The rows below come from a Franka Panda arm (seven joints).
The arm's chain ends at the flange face. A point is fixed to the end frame.
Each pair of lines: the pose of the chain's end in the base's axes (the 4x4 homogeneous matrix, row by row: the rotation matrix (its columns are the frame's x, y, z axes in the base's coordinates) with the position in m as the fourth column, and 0 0 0 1 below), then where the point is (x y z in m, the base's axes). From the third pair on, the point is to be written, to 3 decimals.
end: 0.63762 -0.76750 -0.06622 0.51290; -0.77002 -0.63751 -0.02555 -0.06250; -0.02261 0.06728 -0.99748 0.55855; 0 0 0 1
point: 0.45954 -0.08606 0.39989
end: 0.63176 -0.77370 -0.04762 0.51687; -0.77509 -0.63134 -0.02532 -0.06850; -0.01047 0.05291 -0.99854 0.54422; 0 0 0 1
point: 0.46632 -0.09168 0.38458
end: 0.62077 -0.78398 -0.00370 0.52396; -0.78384 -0.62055 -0.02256 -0.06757; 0.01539 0.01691 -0.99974 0.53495; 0 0 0 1
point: 0.480 -0.090 0.373
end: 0.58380 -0.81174 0.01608 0.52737; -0.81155 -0.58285 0.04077 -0.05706; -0.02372 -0.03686 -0.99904 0.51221; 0 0 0 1
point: 0.486 -0.067 0.349
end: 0.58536 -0.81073 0.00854 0.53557; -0.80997 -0.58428 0.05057 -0.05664; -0.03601 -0.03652 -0.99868 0.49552; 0 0 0 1
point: 0.493 -0.065 0.332
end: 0.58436 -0.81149 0.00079 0.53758; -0.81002 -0.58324 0.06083 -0.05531; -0.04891 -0.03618 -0.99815 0.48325; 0 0 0 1
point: 0.494 -0.062 0.320
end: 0.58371 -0.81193 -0.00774 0.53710; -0.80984 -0.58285 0.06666 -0.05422; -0.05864 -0.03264 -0.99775 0.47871; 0 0 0 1
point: 0.492 -0.060 0.316
